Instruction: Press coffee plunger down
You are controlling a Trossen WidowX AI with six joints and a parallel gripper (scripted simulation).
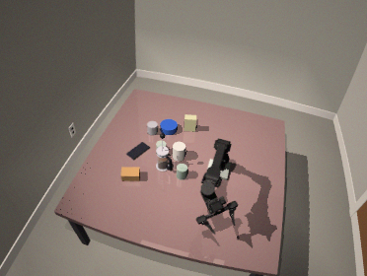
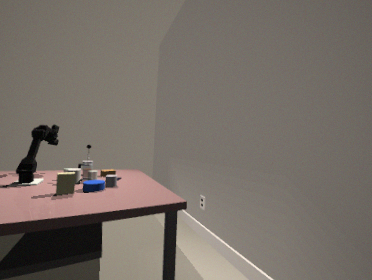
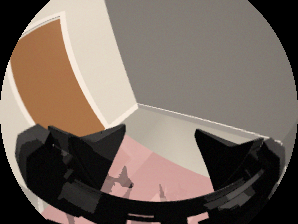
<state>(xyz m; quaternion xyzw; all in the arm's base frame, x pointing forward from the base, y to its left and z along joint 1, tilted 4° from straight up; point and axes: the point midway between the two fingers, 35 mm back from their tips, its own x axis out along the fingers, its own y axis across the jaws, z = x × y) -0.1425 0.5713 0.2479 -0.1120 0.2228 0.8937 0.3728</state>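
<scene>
Now: the coffee press 480 mm ahead of my gripper tip, 440 mm to the right of it and 160 mm below it. Round my gripper tip: dark phone (700 mm ahead, 490 mm to the right, 280 mm below); white cup (440 mm ahead, 560 mm to the right, 240 mm below); orange box (630 mm ahead, 280 mm to the right, 260 mm below).
</scene>
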